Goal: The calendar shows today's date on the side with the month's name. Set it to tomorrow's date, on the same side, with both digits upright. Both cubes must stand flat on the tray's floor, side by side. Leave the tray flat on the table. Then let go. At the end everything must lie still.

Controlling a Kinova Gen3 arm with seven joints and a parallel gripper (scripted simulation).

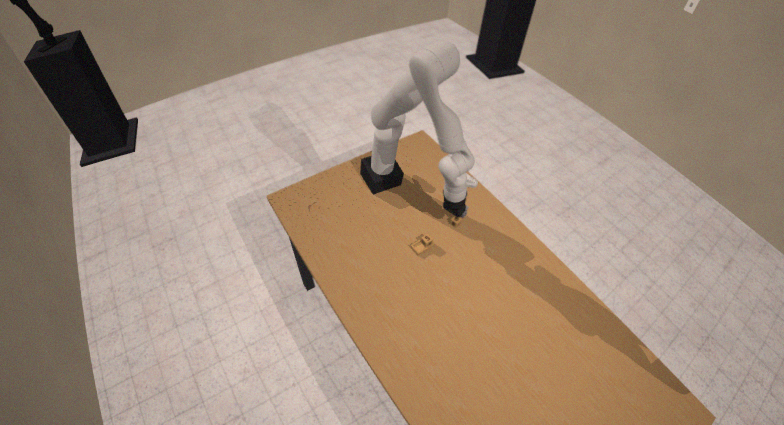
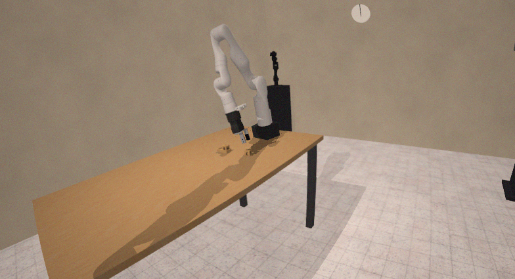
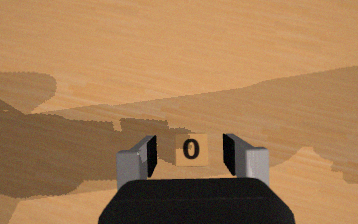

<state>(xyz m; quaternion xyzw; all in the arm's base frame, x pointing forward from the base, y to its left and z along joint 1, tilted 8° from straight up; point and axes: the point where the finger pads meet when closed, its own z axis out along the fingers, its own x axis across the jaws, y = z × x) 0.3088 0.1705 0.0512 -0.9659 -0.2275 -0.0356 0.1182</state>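
The wooden date cube lies 80 mm below my hand and 10 mm to the left of it. The rest, counted from my hand: wooden tray: 160 mm to the right, 90 mm below, 40 mm ahead.
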